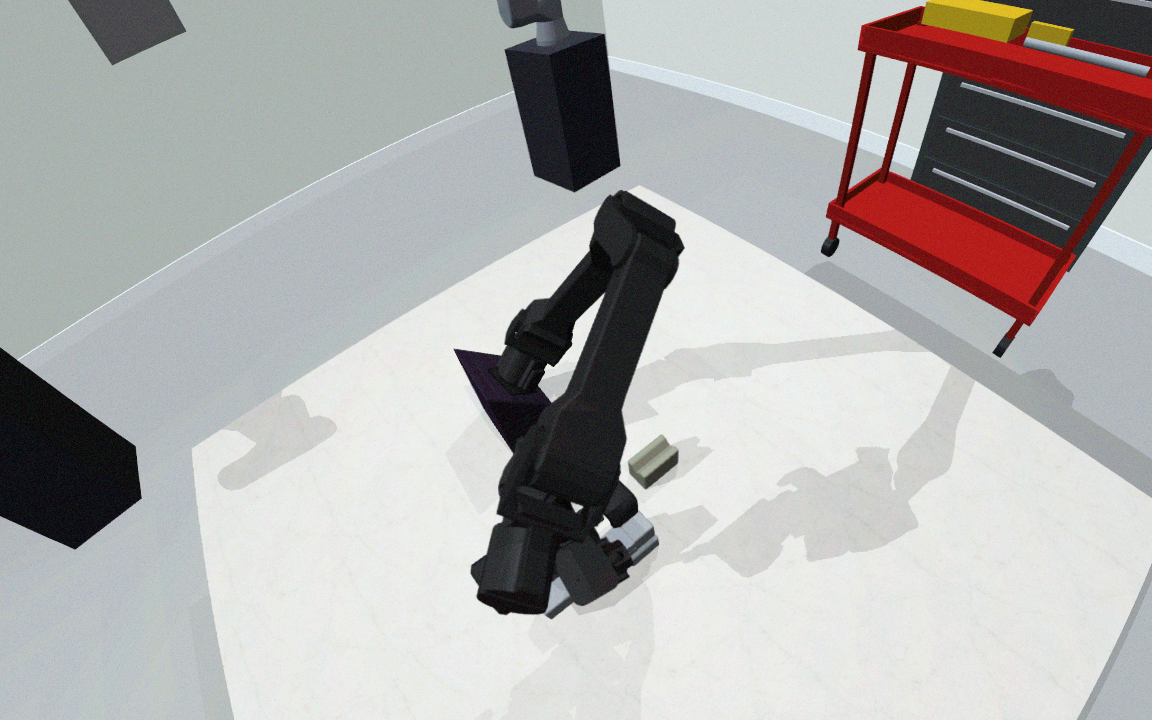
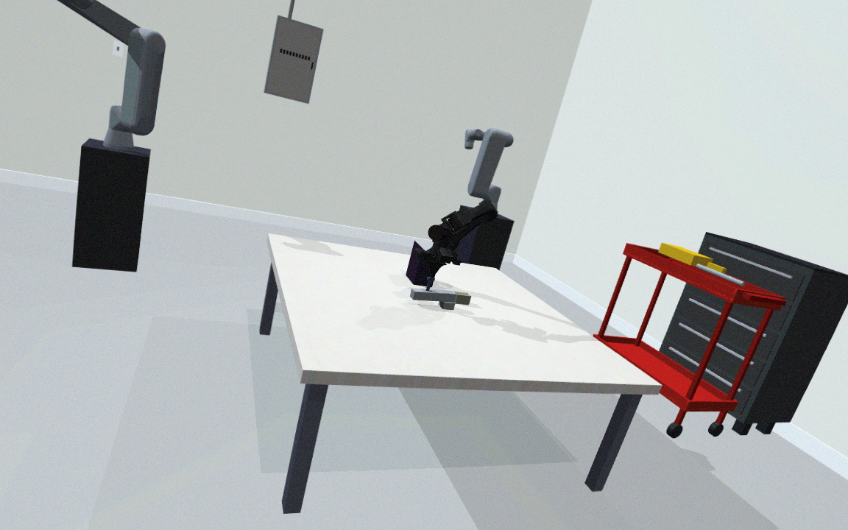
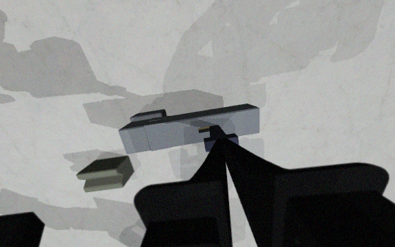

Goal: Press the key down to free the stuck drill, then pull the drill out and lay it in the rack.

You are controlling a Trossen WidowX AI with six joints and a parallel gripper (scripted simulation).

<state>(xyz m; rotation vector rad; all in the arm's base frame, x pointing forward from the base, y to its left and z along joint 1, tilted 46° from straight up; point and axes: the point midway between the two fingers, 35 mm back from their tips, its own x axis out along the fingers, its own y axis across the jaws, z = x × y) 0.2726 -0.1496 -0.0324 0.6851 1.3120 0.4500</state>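
The blue key is 30 mm below my gripper tip. Round my gripper tip: drill (60 mm to the left, 70 mm below); then grey holder block (40 mm to the left, 80 mm below); then rack (60 mm behind, 210 mm to the left, 100 mm below).
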